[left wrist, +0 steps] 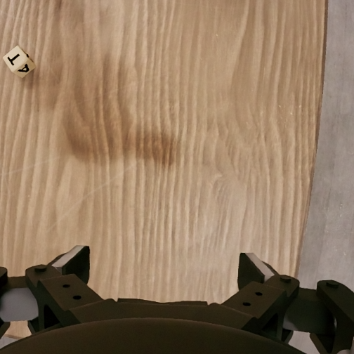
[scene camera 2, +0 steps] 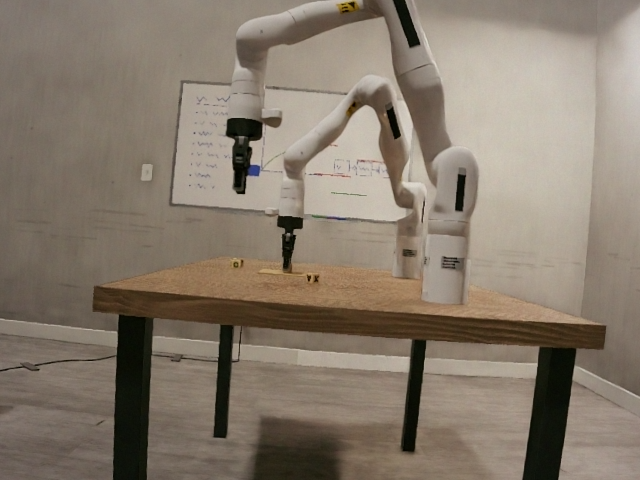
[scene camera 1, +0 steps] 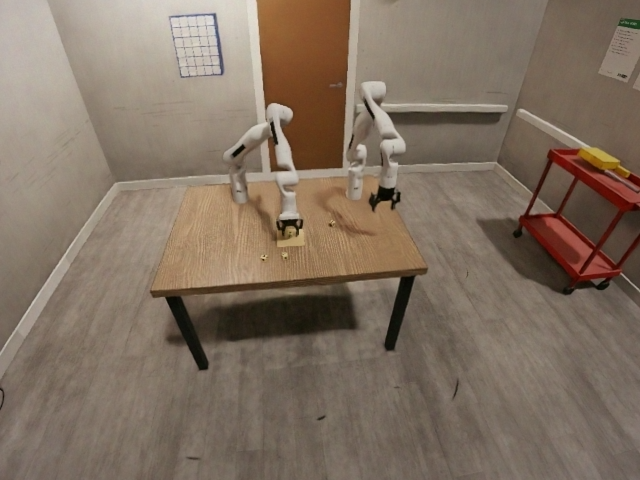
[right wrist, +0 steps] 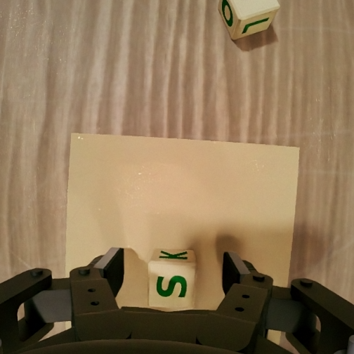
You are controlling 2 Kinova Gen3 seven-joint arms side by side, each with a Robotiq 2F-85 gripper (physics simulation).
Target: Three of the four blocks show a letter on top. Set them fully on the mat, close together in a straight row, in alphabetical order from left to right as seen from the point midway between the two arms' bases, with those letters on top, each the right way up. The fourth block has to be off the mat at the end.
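Note:
A block with a green S on top and a K on its side sits on the tan mat. My right gripper is open around it, low over the mat, with gaps on both sides. A block showing T and A lies off the mat. A green-lettered block with O and L sides and another block lie beyond the mat. My left gripper is open, high above the table.
The wooden table carries both arm bases at its back in scene camera 1. The table edge shows at the right of the left wrist view. A red cart stands apart at the right.

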